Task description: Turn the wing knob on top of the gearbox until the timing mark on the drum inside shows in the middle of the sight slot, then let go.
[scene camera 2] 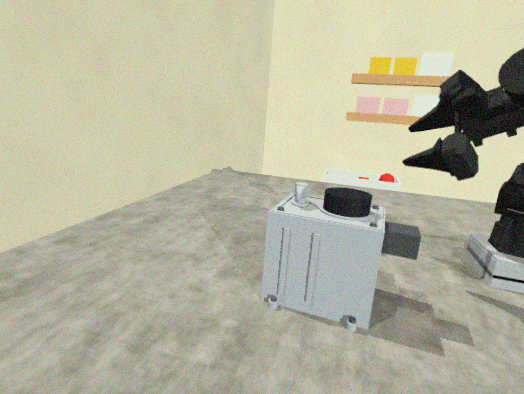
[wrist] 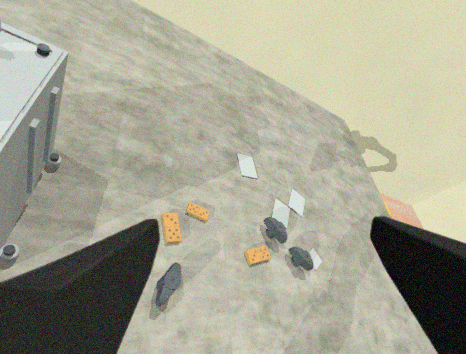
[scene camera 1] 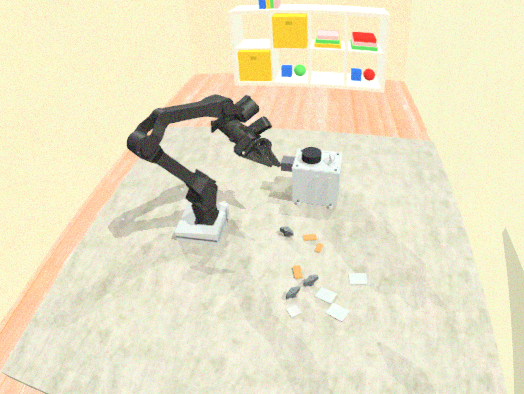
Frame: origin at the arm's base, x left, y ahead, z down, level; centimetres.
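Seen in the pictures: gripper, fingertip midpoint: [scene camera 2: 406,145] [wrist: 264,228] [scene camera 1: 276,166]; arm's base, link origin: [scene camera 2: 513,250] [scene camera 1: 207,217].
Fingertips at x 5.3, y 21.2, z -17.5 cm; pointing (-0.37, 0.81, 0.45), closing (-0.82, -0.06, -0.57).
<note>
Pixels of each thing's top centre, then the offset from my fingertips to it. "pt": a spot on its surface instead. Level surfaces: height alone.
- light grey gearbox, top centre: [scene camera 2: 349,187] [scene camera 1: 311,150] dx +17.6, dy +7.7, dz +5.2 cm
- small silver wing knob, top centre: [scene camera 2: 302,181] [scene camera 1: 332,152] dx +17.4, dy +14.5, dz +5.2 cm
- round black cap, surface spot: [scene camera 2: 347,201] pt dx +20.8, dy +7.6, dz +6.3 cm
- dark sight housing, surface spot: [scene camera 2: 401,241] pt dx +20.0, dy +0.2, dz +10.8 cm
- mat, surface height: dz +22.4 cm
The light grey gearbox [scene camera 1: 316,186] [scene camera 2: 320,270] [wrist: 22,80] stands upright on its feet; part of it shows at the left of the wrist view. The small silver wing knob [scene camera 1: 330,159] [scene camera 2: 301,193] stands on its top beside a round black cap [scene camera 1: 311,155] [scene camera 2: 347,201]. The dark sight housing [scene camera 1: 287,163] [scene camera 2: 401,241] sticks out of the side facing the arm. Its slot opening and the timing mark are hidden. My gripper [scene camera 1: 278,164] [scene camera 2: 407,146] [wrist: 264,228] is open and empty, in the air on the housing's side of the gearbox, higher than the black cap and apart from the knob.
Orange dominoes [scene camera 1: 309,237] [wrist: 171,228], dark stones [scene camera 1: 286,231] [wrist: 168,284] and white tiles [scene camera 1: 358,278] [wrist: 247,166] lie scattered on the mat [scene camera 1: 400,220], on the near side of the gearbox in scene camera 1. A white shelf unit [scene camera 1: 310,10] stands far behind.
</note>
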